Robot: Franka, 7 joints.
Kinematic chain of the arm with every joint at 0, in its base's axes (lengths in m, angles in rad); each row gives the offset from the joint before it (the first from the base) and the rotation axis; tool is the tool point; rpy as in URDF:
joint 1: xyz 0 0 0.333 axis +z
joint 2: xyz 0 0 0 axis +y
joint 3: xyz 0 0 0.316 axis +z
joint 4: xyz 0.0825 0 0 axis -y
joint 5: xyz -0.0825 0 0.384 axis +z
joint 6: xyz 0 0 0 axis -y
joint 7: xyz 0.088 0 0 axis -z
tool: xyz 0 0 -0.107 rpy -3.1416 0 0
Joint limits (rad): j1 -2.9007..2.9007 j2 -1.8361..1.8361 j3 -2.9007..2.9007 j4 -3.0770..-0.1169 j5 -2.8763..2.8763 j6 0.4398..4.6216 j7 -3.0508..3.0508
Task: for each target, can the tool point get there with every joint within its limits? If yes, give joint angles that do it. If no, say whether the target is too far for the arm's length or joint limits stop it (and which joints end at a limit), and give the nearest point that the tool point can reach.
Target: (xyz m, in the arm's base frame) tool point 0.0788 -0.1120 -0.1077
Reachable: yes | joints -1.0779 1.2950 0.0120 -2.2280 0.1170 1.7135 1.6351
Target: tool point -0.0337 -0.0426 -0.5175
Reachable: no: joint limits stop it (at a limit: joint 2) | nearest point -0.0717 -0.0906 -0.3336 | short by 0.194 m
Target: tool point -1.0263 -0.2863 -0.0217
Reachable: no: too far | nearest point -0.7840 -0.2187 0.0620 | short by 0.265 m
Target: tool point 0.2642 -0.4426 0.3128
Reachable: yes | joints 0.8819 -0.1708 -1.9454 -2.3934 -0.5182 2.6746 -1.0736
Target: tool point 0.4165 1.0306 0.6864
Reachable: no: too far | nearest point 0.3063 0.7580 0.5929 | short by 0.309 m
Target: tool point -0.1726 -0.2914 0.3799
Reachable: yes | joints 0.4388 0.0730 -2.2124 -2.4565 2.1915 4.0841 -1.9514
